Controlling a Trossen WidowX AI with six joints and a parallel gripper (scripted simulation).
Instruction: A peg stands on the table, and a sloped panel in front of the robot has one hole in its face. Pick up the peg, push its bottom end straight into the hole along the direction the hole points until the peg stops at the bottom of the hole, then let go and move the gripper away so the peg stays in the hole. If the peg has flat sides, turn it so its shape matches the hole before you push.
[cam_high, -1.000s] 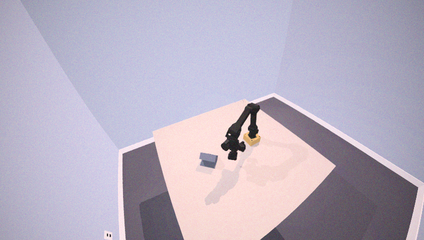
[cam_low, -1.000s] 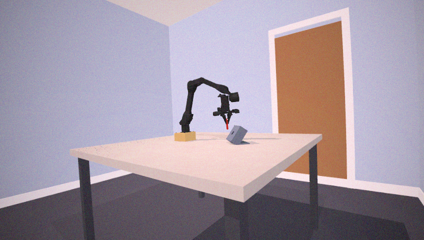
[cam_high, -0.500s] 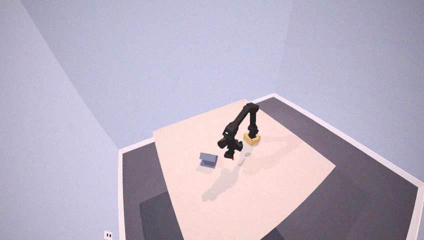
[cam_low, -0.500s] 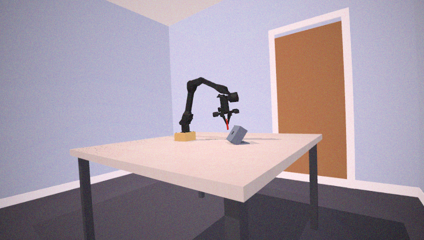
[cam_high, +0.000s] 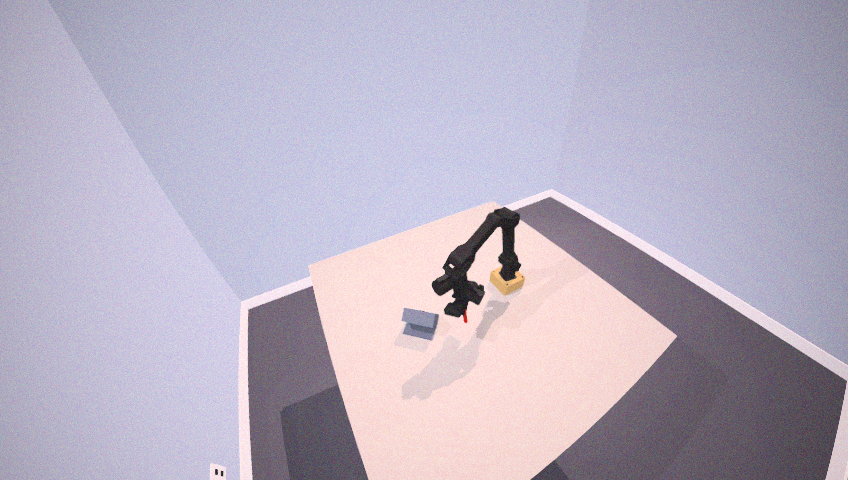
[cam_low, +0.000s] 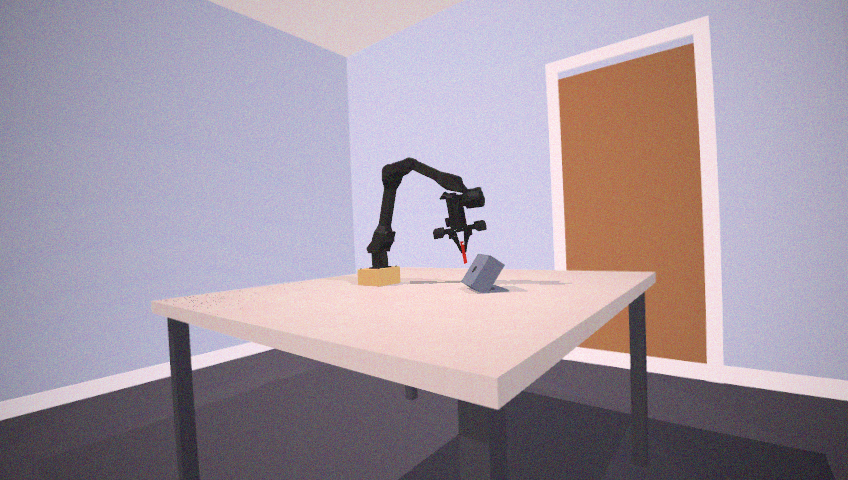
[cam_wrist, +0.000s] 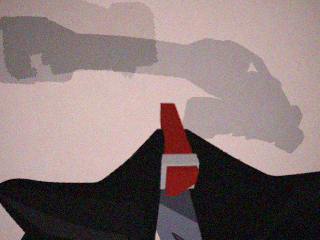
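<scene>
Right now the grey sloped panel is 150 mm ahead of my gripper tip, 90 mm to the right of it and 60 mm below it. From my gripper tip the other things lie so: red square peg: 20 mm above.
</scene>
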